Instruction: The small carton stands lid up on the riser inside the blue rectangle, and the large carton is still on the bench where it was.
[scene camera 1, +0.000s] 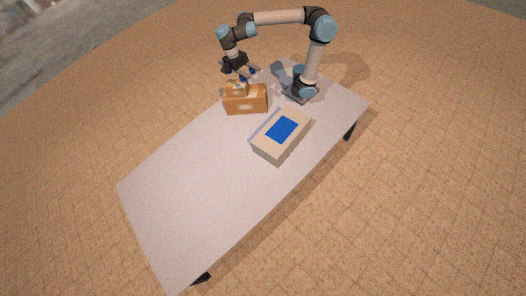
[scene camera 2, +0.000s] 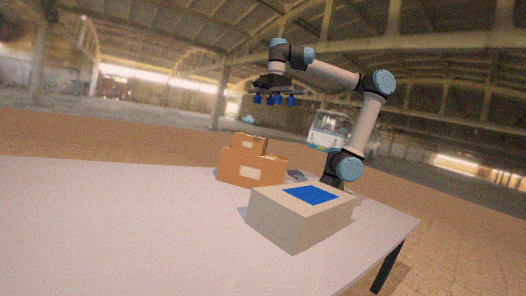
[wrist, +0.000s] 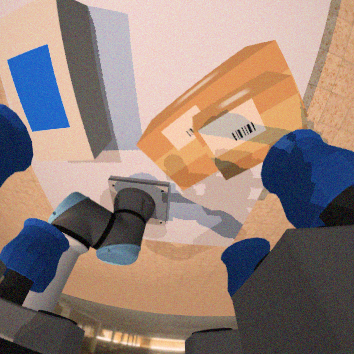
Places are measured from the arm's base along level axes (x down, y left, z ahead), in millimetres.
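Pixels of known places: hand, tool point: (scene camera 2: 273, 104) (wrist: 142, 212); arm's base, link origin: (wrist: 134, 202).
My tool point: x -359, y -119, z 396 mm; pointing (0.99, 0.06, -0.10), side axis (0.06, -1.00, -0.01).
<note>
Ahead of a thing's pixels: the offset from my tool point to its top centre. Level surfaces: height alone.
The small carton {dx +157, dy -119, dz -6 mm} (scene camera 1: 237, 90) (scene camera 2: 249, 144) (wrist: 235, 127), orange-brown with a white barcode label, stands lid up on top of the large carton {dx +235, dy -90, dz -32 mm} (scene camera 1: 245, 105) (scene camera 2: 250, 171) (wrist: 250, 60). The large carton stands on the bench {dx +390 mm} (scene camera 1: 200, 170) (scene camera 2: 125, 225) (wrist: 175, 30). The beige riser {dx +270, dy +313, dz +3 mm} (scene camera 1: 262, 145) (scene camera 2: 272, 220) (wrist: 75, 140) bears a blue rectangle {dx +270, dy +313, dz +3 mm} (scene camera 1: 281, 129) (scene camera 2: 311, 194) (wrist: 38, 89) on its top, with no carton on it. My gripper (scene camera 1: 241, 73) (scene camera 2: 274, 99) (wrist: 147, 210), four blue suction cups, is open and holds nothing. It hangs above the cartons, apart from them.
The arm's base (scene camera 1: 305, 90) (scene camera 2: 340, 172) (wrist: 134, 202) is mounted near one end of the bench, close to the riser and the cartons. The large carton is near the bench's far long edge. A bus (scene camera 2: 328, 129) stands in the background of the second scene view.
</note>
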